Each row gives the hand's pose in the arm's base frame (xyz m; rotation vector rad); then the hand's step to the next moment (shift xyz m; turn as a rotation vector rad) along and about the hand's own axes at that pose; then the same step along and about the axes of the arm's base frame.
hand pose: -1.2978 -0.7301 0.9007 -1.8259 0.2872 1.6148
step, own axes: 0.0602 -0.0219 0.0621 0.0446 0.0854 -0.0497
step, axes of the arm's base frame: -0.0242 0.0700 -0.0497 -0.0001 -0.0825 -0.0704
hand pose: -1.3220 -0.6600 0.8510 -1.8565 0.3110 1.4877
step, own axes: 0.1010 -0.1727 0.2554 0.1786 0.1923 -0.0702
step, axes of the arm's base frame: -0.0574 0.3162 -0.0444 -0.0076 -0.1389 -0.2334
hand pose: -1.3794 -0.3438 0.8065 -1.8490 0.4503 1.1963
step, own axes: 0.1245 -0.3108 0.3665 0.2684 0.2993 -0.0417
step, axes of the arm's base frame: 0.0675 0.4912 -0.0235 -0.0540 -0.1625 -0.3661
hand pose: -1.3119 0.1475 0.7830 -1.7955 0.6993 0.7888
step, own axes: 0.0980 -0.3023 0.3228 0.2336 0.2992 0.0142
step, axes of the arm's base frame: 0.2284 0.3912 0.0047 -0.0862 -0.1063 -0.3543
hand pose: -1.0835 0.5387 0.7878 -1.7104 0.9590 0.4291
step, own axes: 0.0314 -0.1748 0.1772 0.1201 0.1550 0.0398
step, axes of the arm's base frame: 0.1851 0.1676 0.0245 -0.0396 -0.0250 -0.1945
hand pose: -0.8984 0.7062 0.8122 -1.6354 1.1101 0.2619
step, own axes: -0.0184 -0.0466 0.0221 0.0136 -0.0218 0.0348
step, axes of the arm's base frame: 0.0336 0.0272 0.0336 0.0364 0.0219 -0.0084
